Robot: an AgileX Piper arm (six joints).
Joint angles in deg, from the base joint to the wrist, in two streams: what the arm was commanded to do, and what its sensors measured. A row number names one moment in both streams.
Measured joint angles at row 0:
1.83 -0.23 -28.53 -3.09 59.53 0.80
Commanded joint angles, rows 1 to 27:
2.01 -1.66 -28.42 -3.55 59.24 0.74
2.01 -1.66 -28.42 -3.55 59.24 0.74
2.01 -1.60 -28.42 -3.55 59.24 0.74
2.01 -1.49 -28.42 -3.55 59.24 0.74
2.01 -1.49 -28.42 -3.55 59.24 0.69
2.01 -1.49 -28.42 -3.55 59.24 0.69
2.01 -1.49 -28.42 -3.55 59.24 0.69
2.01 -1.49 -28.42 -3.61 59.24 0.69
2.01 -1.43 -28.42 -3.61 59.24 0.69
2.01 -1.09 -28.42 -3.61 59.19 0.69
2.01 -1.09 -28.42 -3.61 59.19 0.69
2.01 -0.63 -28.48 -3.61 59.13 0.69
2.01 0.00 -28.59 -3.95 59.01 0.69
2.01 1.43 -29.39 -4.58 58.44 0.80
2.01 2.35 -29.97 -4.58 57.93 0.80
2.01 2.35 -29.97 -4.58 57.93 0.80
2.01 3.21 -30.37 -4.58 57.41 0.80
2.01 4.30 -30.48 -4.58 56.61 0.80
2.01 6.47 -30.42 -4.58 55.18 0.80
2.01 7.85 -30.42 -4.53 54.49 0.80
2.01 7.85 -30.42 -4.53 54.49 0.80
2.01 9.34 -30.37 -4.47 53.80 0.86
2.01 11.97 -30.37 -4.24 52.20 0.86
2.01 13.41 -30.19 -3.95 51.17 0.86
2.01 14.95 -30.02 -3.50 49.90 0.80
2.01 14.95 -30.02 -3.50 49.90 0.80
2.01 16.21 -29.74 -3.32 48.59 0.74
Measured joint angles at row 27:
1.83 13.18 -30.08 -4.01 52.60 0.80
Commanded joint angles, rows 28 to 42:
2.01 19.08 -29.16 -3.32 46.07 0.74
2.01 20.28 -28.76 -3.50 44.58 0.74
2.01 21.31 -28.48 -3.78 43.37 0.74
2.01 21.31 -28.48 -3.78 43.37 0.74
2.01 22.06 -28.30 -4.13 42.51 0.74
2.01 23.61 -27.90 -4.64 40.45 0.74
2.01 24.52 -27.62 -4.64 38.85 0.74
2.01 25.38 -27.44 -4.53 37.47 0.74
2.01 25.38 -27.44 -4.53 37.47 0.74
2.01 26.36 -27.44 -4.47 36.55 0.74
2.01 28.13 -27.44 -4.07 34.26 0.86
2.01 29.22 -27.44 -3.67 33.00 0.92
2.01 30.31 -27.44 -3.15 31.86 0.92
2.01 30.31 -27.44 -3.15 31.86 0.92
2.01 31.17 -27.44 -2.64 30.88 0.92
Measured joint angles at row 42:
1.83 29.85 -27.67 -3.50 33.75 0.80
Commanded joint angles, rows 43 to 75:
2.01 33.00 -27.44 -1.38 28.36 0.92
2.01 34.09 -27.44 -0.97 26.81 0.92
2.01 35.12 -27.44 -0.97 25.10 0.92
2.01 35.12 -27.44 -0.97 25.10 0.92
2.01 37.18 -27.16 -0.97 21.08 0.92
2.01 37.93 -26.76 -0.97 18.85 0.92
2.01 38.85 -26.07 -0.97 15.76 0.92
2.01 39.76 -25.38 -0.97 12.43 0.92
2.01 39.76 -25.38 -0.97 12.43 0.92
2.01 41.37 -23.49 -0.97 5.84 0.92
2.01 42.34 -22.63 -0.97 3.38 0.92
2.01 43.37 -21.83 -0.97 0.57 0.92
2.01 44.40 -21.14 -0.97 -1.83 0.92
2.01 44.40 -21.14 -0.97 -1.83 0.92
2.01 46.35 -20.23 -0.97 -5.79 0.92
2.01 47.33 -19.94 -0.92 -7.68 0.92
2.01 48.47 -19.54 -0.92 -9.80 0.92
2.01 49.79 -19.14 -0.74 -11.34 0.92
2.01 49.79 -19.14 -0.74 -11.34 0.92
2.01 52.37 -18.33 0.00 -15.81 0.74
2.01 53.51 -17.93 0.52 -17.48 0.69
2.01 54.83 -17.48 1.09 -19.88 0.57
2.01 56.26 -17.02 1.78 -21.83 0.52
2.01 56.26 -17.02 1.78 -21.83 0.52
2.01 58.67 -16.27 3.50 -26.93 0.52
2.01 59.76 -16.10 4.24 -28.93 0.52
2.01 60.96 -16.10 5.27 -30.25 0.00
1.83 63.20 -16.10 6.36 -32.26 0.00
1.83 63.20 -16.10 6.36 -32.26 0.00
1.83 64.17 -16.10 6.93 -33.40 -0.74
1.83 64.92 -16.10 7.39 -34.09 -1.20
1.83 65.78 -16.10 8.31 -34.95 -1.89
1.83 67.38 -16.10 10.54 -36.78 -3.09
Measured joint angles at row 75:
1.83 65.72 -16.27 7.91 -33.23 -1.32
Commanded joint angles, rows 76 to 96:
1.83 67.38 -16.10 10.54 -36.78 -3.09
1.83 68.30 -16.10 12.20 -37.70 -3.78
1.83 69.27 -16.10 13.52 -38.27 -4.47
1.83 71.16 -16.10 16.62 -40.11 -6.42
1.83 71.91 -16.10 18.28 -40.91 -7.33
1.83 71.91 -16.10 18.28 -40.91 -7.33
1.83 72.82 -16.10 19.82 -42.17 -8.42
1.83 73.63 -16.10 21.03 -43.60 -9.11
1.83 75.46 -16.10 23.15 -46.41 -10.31
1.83 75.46 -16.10 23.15 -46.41 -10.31
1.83 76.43 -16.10 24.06 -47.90 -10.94
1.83 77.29 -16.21 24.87 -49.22 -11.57
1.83 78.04 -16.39 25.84 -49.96 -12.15
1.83 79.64 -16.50 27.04 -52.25 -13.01
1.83 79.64 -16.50 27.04 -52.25 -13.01
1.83 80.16 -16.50 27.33 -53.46 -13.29
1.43 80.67 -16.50 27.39 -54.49 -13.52
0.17 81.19 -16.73 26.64 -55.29 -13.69
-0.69 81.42 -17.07 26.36 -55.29 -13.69
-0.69 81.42 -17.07 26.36 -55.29 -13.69
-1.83 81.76 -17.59 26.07 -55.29 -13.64
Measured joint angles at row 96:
0.29 81.36 -16.44 26.87 -53.40 -13.12
